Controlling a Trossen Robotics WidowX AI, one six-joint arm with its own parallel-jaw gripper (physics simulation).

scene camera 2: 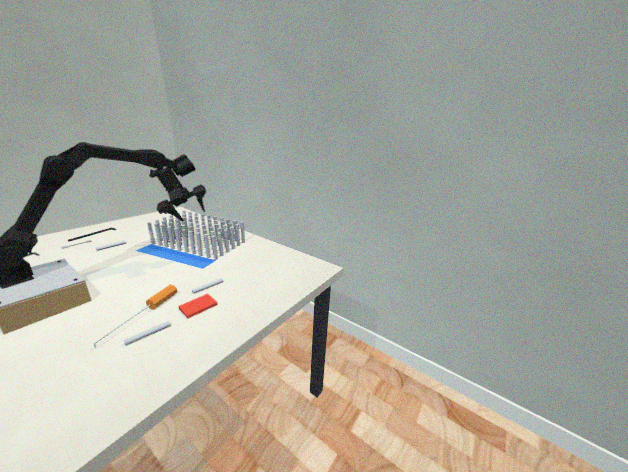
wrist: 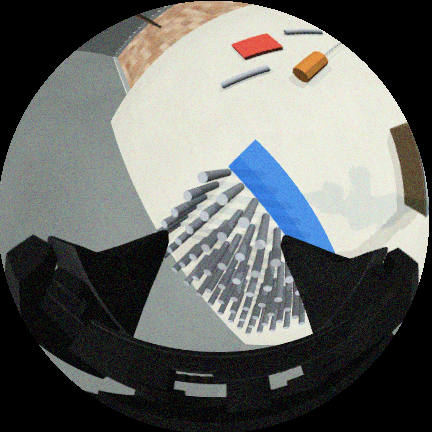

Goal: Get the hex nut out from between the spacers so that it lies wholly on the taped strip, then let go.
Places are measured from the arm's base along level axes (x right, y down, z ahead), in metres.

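Pixels of known places: gripper, fingertip midpoint: (scene camera 2: 194, 216) (wrist: 227, 239); arm's base, origin of the base link: (scene camera 2: 14, 279).
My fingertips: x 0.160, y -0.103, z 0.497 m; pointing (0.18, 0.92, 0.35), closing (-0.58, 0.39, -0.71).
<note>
Ahead of a thing's pixels: the offset from my fingertips to its middle. "spot": to the spot under its first point. Level surfaces: height alone.
My gripper (scene camera 2: 193, 215) (wrist: 227, 239) is open and empty, its fingers wide apart, above the back part of the spacers. The spacers (scene camera 2: 190, 238) (wrist: 240, 256) are many thin grey upright posts standing close together in rows. In the wrist view they show between and beyond my fingertips, and the right finger hides some of them. The taped strip @[spot: dy +0.193, dx -0.104, dz -0.046 m] (scene camera 2: 175, 255) (wrist: 280, 192) is a flat blue band on the table along one side of the spacers. The hex nut cannot be made out in either view; the posts may hide it.
On the white table @[dy +0.194 m] (scene camera 2: 263, 276) (wrist: 175, 130) lie a red block @[dy +0.188, dx +0.281, dz -0.219 m] (scene camera 2: 197, 306) (wrist: 257, 46), an orange-handled screwdriver @[dy +0.176, dx +0.181, dz -0.345 m] (scene camera 2: 161, 296) (wrist: 310, 66), loose grey rods @[dy +0.186, dx +0.216, dz -0.128 m] (scene camera 2: 207, 285) (wrist: 245, 77) and a black hooked tool @[dy +0.190, dx -0.616, dz -0.140 m] (scene camera 2: 91, 234). A brown-sided box (scene camera 2: 45, 304) (wrist: 411, 170) stands by the arm's base.
</note>
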